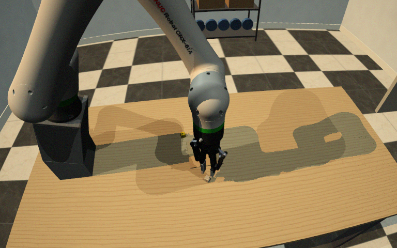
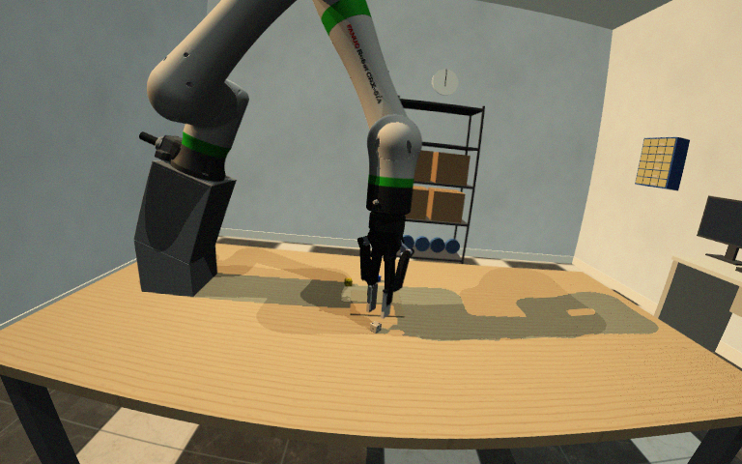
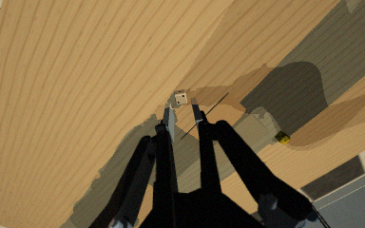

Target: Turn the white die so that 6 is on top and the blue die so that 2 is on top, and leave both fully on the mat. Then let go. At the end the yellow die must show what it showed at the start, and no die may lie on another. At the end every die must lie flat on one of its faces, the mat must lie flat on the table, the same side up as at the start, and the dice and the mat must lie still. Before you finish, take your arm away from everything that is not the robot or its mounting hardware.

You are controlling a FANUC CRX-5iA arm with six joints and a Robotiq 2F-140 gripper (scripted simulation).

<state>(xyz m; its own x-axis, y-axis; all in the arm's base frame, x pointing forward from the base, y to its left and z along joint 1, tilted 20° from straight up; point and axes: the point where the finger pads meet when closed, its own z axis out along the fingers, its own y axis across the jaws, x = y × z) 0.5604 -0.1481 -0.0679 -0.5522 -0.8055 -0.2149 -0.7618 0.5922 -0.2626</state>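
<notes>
My hand is 7 cm above the white die. Also, from my hand: blue die: 29 cm to the left, 7 cm below, 1 cm ahead; tan mat: 13 cm to the left, 8 cm below; yellow die: 24 cm to the left, 8 cm behind, 7 cm below.
</notes>
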